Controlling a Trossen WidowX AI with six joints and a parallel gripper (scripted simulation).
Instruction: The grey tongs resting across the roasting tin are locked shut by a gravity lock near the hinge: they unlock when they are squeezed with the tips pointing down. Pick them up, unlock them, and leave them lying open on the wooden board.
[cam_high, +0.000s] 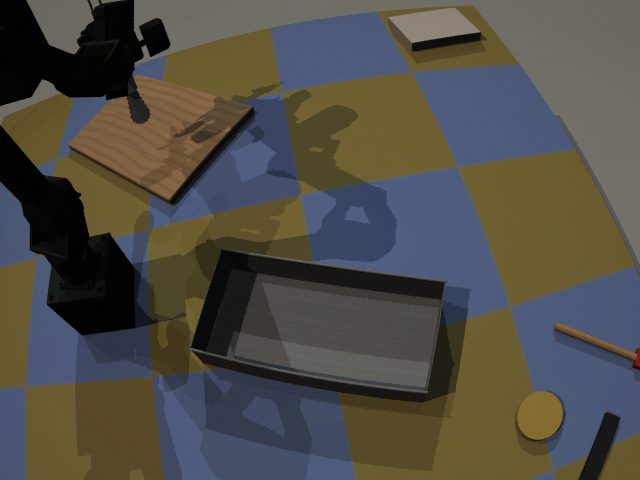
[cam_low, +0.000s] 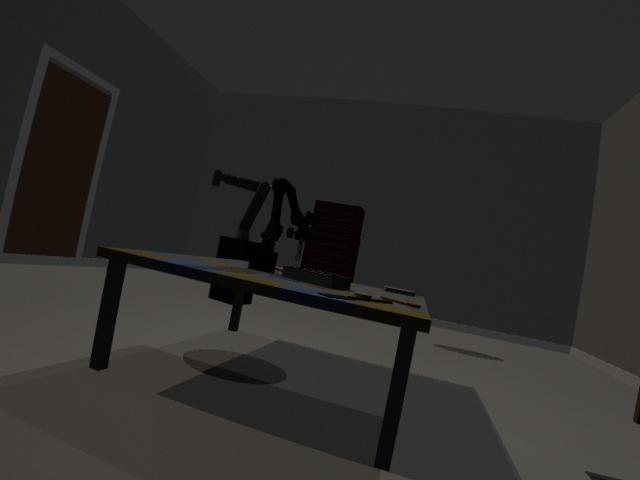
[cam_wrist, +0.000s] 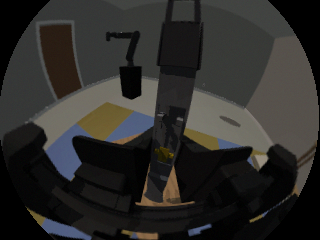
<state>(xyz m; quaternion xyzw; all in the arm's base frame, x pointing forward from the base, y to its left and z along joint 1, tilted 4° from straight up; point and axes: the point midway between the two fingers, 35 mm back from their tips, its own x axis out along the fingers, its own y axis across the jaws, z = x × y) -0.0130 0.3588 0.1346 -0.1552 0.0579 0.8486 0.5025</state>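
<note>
The wooden board is 10 mm ahead of my gripper tip, 10 mm to the right of it and 200 mm below it. From my gripper tip the other things lie so: black bar: 690 mm ahead, 760 mm to the right, 210 mm below; then white flat block: 610 mm ahead, 260 mm to the left, 200 mm below; then roasting tin: 360 mm ahead, 440 mm to the right, 180 mm below.
</note>
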